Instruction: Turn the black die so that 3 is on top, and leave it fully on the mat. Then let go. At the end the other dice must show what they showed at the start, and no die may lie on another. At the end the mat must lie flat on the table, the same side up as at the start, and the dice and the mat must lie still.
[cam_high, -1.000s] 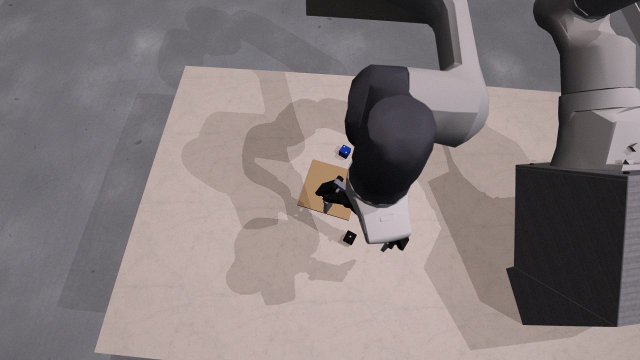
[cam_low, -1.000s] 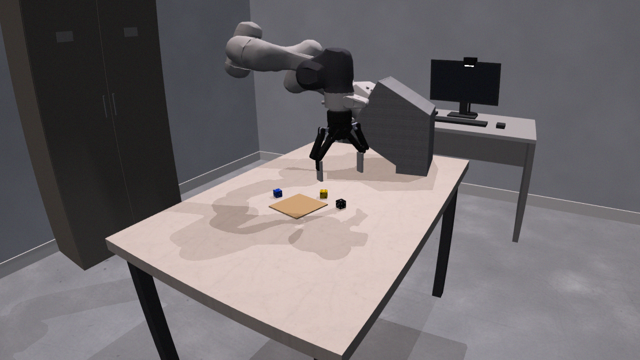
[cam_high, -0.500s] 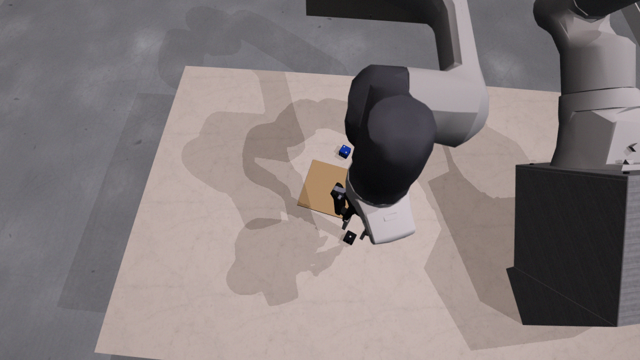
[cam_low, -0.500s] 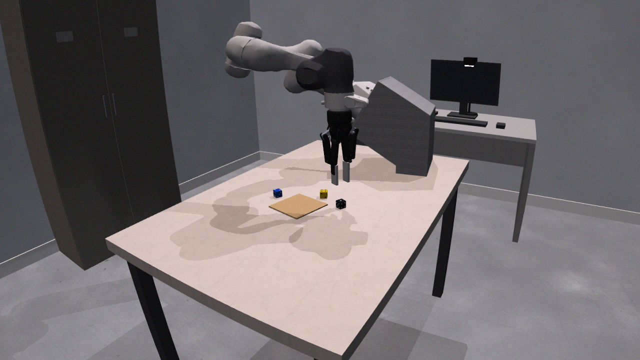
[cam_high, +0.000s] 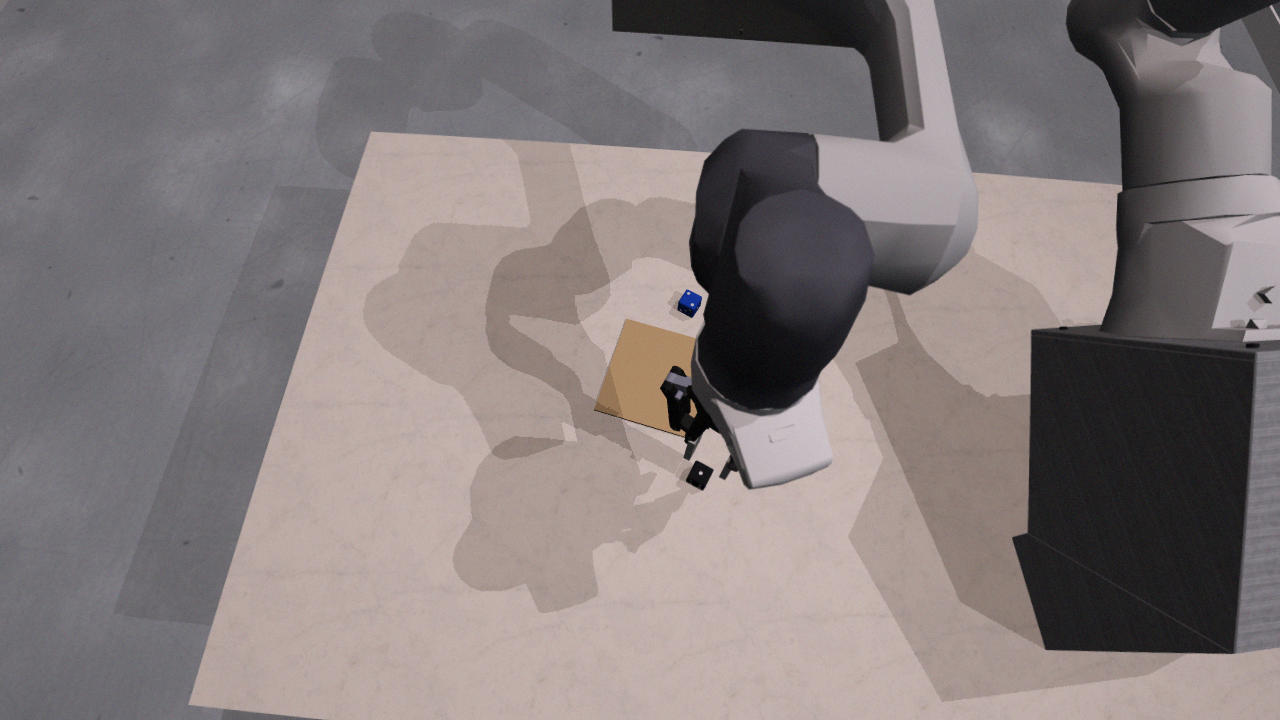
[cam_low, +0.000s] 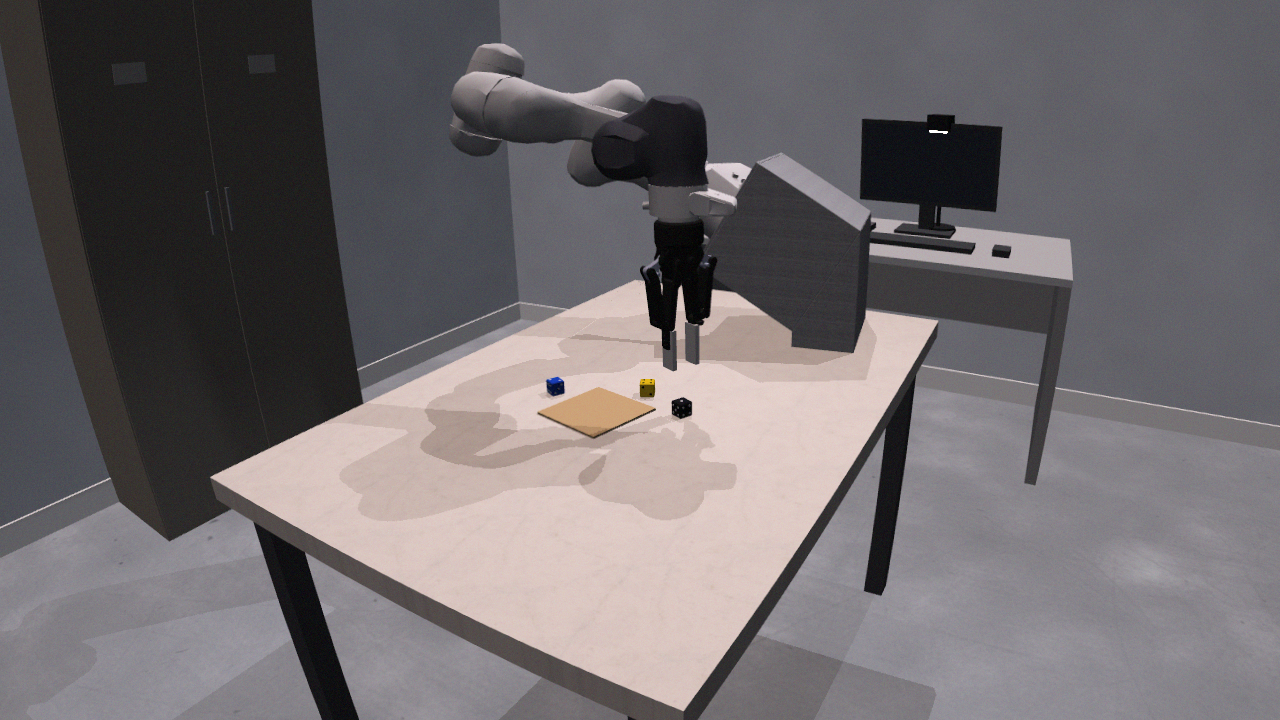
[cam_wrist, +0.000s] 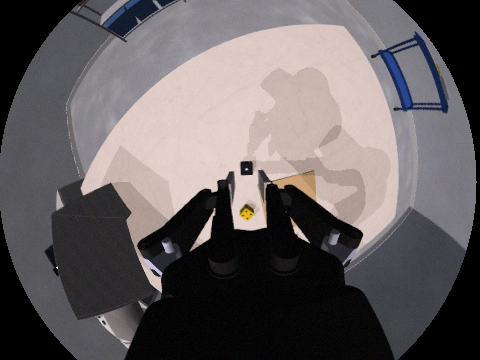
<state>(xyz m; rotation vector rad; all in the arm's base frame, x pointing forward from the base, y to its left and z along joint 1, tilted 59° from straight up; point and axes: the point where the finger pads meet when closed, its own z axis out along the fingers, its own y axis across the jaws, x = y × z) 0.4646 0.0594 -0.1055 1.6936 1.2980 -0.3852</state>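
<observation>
My gripper is now 11 cm above the black die. Also, from my hand: tan mat (13 cm to the right, 12 cm below, 6 cm ahead); then blue die (24 cm to the right, 11 cm below, 3 cm ahead); then yellow die (11 cm below, 9 cm to the right, 4 cm behind).
</observation>
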